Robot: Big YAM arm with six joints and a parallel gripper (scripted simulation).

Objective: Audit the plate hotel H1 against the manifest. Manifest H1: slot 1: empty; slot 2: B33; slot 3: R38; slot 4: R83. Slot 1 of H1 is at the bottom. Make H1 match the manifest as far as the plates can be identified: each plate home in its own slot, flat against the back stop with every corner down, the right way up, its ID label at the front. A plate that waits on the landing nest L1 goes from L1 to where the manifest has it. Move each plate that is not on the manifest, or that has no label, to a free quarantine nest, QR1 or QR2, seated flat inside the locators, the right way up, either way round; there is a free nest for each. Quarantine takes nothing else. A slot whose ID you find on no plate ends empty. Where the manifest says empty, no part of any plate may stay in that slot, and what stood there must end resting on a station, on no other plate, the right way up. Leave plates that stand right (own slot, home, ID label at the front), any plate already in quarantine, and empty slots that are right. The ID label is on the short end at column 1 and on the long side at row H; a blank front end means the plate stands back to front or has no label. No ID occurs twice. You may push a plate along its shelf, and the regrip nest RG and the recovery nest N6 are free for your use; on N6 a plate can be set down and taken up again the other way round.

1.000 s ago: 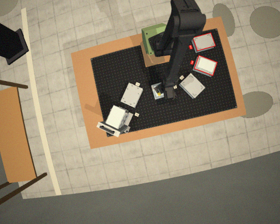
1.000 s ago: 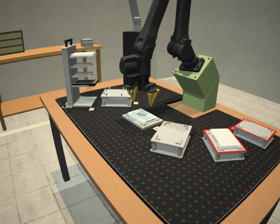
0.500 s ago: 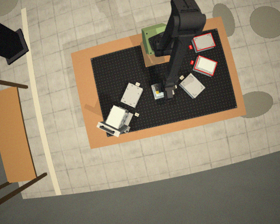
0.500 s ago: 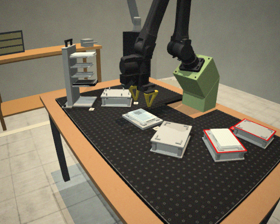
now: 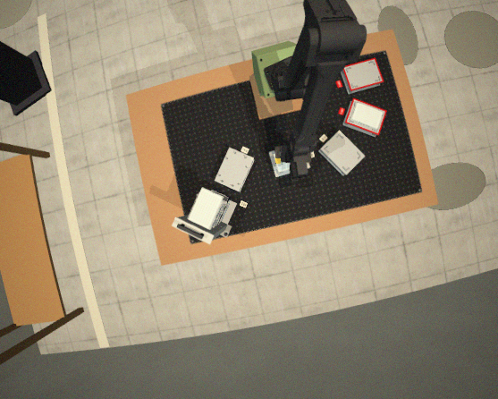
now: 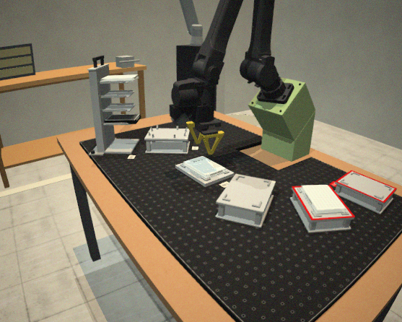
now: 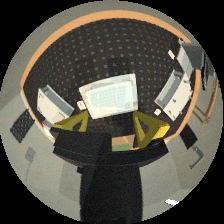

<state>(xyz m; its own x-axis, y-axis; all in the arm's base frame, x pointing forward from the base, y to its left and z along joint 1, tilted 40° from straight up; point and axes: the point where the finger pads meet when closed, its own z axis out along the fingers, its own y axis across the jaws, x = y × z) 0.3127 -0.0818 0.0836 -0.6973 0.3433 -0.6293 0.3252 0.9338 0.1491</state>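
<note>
Now: hand 9 cm above the flat nest. The rest, counted from my hand: dark plate (4 cm ahead, 38 cm to the right, 3 cm above); plate hotel H1 (9 cm ahead, 44 cm to the right, 7 cm above); N6 tag (2 cm ahead, 10 cm to the left, 9 cm below).
</note>
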